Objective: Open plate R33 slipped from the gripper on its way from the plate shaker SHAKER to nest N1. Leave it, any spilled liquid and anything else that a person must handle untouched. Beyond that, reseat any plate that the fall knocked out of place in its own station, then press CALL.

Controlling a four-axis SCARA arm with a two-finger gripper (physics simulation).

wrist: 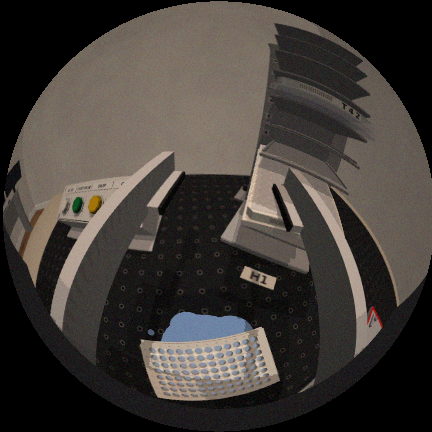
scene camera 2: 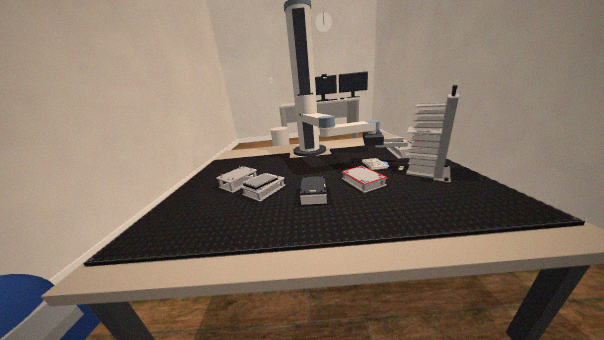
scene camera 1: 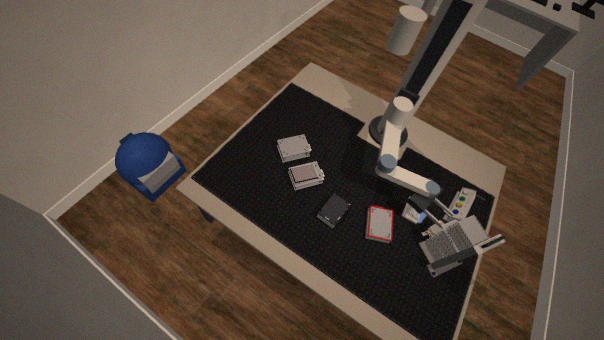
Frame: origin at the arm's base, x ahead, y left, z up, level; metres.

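Seen in the pictures: gripper, fingertip midpoint: (wrist: 230,168) (scene camera 2: 405,141) (scene camera 1: 447,221); arm's base, link origin: (scene camera 2: 309,150).
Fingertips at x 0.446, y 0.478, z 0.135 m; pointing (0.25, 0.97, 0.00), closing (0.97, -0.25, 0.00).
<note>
Offsets run from my fingertips to a thing's middle. "spot": to the spot under its first point. Level surfaces: height alone.
Plate R33 @(0.029 m back, 0.144 m right, 0.115 m down) (scene camera 1: 411,214) (scene camera 2: 372,163) (wrist: 212,370), a pale well plate, lies on the dark mat, with a blue spill @(0.027 m back, 0.115 m right, 0.121 m down) (scene camera 1: 422,217) (wrist: 205,327) beside it. My gripper (scene camera 1: 448,222) (wrist: 230,168) is shut to a narrow gap, empty, above the mat between the button panel @(0.191 m back, 0.071 m left, 0.080 m down) (scene camera 1: 468,196) (wrist: 87,189) and rack H1 @(0.116 m ahead, 0.060 m left, 0.064 m up) (scene camera 2: 446,145) (wrist: 264,107). Green and yellow buttons show; in the wrist view a finger hides the panel's right part. Plate T42 @(0.092 m ahead, 0.027 m left, 0.074 m up) (scene camera 2: 424,130) (wrist: 310,92) is in the rack, jutting slightly in scene camera 2. A pale plate @(0.070 m ahead, 0.010 m left, 0.010 m down) (wrist: 272,192) sits low in it. SHAKER and N1 labels are unreadable.
Across the mat @(0.122 m down) (scene camera 1: 300,245) (scene camera 2: 380,215) stand a white station @(0.049 m ahead, 0.870 m right, 0.089 m down) (scene camera 1: 294,146) (scene camera 2: 236,176), one with a plate @(0.161 m ahead, 0.726 m right, 0.063 m down) (scene camera 1: 305,173) (scene camera 2: 262,181), a dark-topped unit @(spot: 0.248 m ahead, 0.487 m right, 0.068 m down) (scene camera 1: 334,210) (scene camera 2: 313,186) and a red-edged station @(0.159 m ahead, 0.263 m right, 0.099 m down) (scene camera 1: 381,223) (scene camera 2: 365,175). Label H1 @(spot: 0.048 m ahead, 0.036 m right, 0.120 m down) (wrist: 258,278) lies before the rack.
</note>
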